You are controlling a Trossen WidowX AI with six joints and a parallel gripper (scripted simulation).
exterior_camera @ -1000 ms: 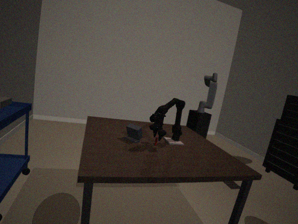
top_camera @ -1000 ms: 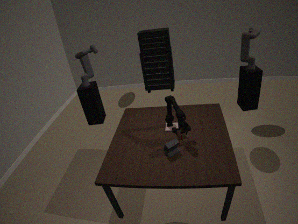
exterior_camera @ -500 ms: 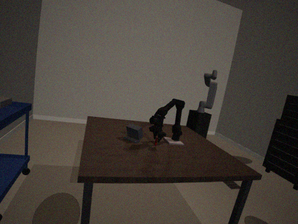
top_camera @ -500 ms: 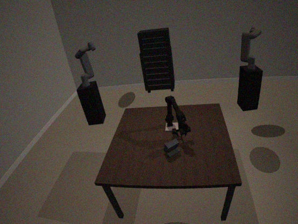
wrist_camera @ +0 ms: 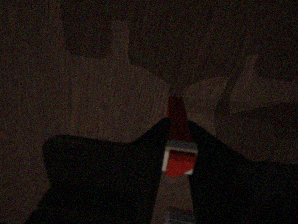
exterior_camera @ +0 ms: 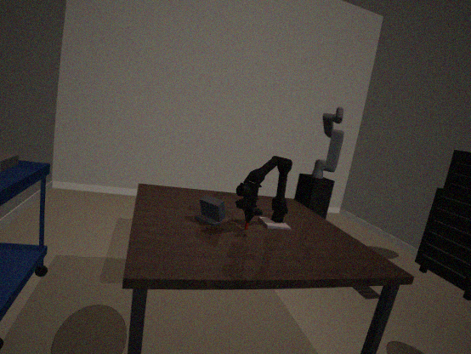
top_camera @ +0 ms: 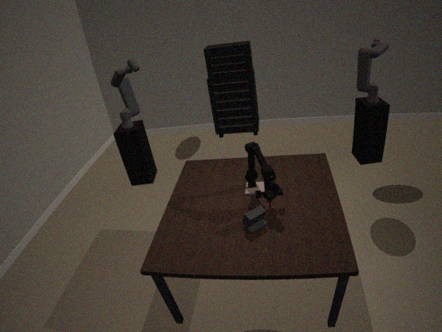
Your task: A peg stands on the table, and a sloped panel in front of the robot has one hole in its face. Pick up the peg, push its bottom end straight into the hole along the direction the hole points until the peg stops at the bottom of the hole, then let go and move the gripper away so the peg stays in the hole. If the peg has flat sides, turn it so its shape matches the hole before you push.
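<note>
My gripper tip is now 160 mm short of the grey sloped panel block, 120 mm to the left of it and 30 mm below it. Round my gripper tip: red peg: 20 mm above.
</note>
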